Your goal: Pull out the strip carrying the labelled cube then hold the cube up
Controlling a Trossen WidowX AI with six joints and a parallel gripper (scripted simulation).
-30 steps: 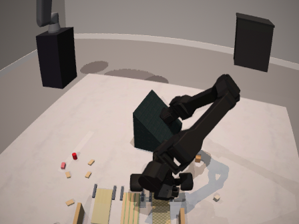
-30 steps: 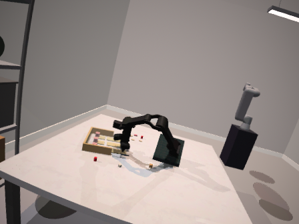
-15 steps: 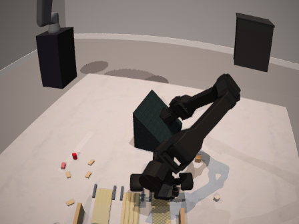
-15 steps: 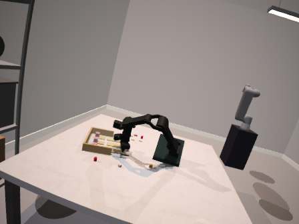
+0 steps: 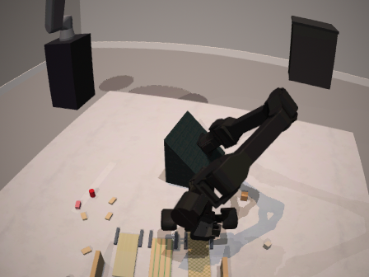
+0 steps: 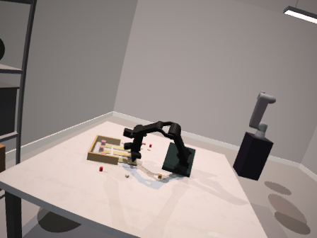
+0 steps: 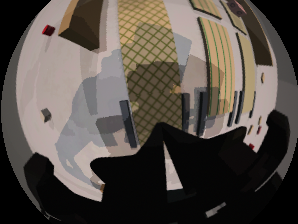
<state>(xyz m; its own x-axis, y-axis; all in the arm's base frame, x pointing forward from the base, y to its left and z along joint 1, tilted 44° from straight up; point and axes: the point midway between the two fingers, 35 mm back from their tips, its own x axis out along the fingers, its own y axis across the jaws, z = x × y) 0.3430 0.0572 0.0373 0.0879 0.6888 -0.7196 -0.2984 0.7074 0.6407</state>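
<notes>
Now: the tan woven strip 90 mm ahead of my gripper tip and 30 mm to the left of it. The rest, counted from my gripper tip: pink block 380 mm to the right; tan block 270 mm to the right.
</notes>
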